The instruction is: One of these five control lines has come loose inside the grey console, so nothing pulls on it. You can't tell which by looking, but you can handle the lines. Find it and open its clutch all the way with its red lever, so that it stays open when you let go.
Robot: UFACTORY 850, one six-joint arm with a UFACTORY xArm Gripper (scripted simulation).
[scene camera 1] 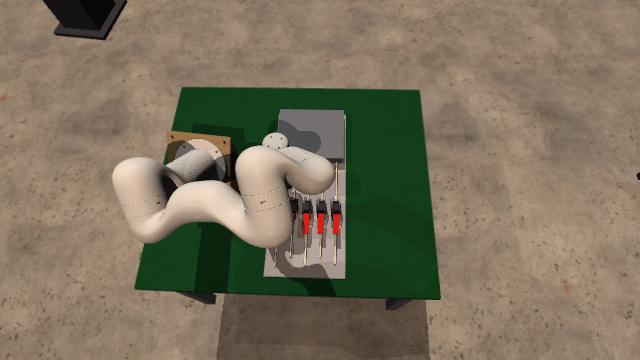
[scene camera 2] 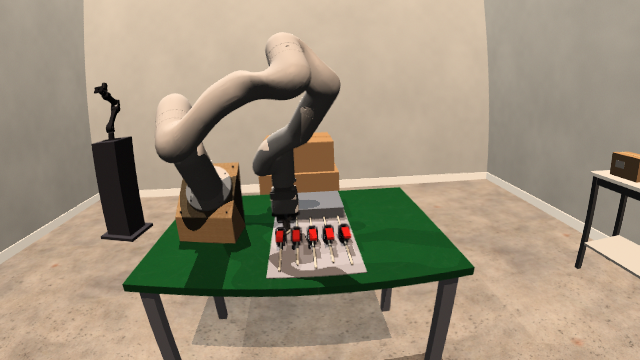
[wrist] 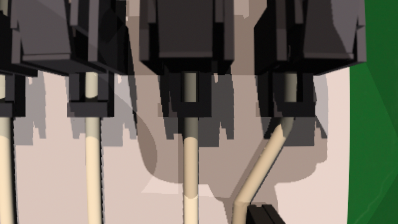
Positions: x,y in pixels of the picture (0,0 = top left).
Labels:
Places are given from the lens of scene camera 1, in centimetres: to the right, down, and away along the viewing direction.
plate (scene camera 1: 316,267): -1, 32, 134

